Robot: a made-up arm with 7 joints.
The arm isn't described. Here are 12 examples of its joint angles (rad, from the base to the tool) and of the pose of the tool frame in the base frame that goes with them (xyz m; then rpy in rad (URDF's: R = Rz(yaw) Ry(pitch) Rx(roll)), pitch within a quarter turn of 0, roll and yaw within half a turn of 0).
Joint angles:
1: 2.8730 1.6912 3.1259 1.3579 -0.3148 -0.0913 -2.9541
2: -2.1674 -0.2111 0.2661 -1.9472 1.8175 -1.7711 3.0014
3: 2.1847 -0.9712 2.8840 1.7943 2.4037 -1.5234 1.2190
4: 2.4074 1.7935 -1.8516 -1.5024 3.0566 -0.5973 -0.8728
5: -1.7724 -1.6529 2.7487 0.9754 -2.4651 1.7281 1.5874
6: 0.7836 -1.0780 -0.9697 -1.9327 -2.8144 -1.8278 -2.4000
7: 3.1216 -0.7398 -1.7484 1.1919 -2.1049 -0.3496 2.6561
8: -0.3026 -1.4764 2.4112 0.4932 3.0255 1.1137 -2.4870
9: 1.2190 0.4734 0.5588 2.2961 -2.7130 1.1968 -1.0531
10: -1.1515 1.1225 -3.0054 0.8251 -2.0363 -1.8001 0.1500
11: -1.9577 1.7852 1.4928 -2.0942 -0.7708 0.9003 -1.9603
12: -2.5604 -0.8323 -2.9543 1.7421 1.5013 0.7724 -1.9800
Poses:
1: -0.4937 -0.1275 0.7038 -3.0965 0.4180 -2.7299
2: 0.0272 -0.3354 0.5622 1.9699 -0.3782 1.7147
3: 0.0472 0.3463 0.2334 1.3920 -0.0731 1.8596
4: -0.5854 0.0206 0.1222 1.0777 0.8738 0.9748
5: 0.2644 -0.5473 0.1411 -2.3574 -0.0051 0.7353
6: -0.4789 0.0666 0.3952 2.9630 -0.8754 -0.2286
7: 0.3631 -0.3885 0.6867 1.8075 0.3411 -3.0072
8: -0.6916 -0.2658 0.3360 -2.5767 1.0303 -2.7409
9: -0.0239 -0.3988 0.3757 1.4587 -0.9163 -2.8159
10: 0.0223 0.3862 0.7631 0.7105 -1.3082 2.4517
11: -0.4167 0.0609 0.2593 -1.0071 0.3216 -1.0680
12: 0.2993 -0.3816 0.2546 0.6257 0.8658 2.0450
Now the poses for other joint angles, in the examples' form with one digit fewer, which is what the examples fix.
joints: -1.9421 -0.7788 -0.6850 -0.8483 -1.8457 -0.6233 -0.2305
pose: 0.458 -0.448 0.672 2.203 0.725 -1.320
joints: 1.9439 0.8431 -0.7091 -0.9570 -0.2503 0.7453 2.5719
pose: -0.302 -0.252 0.942 2.582 -0.054 2.651
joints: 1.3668 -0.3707 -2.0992 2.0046 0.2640 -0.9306 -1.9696
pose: 0.248 0.359 0.525 -1.771 0.137 2.602
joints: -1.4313 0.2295 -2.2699 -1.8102 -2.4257 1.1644 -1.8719
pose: 0.335 0.155 0.484 -0.155 0.820 2.073
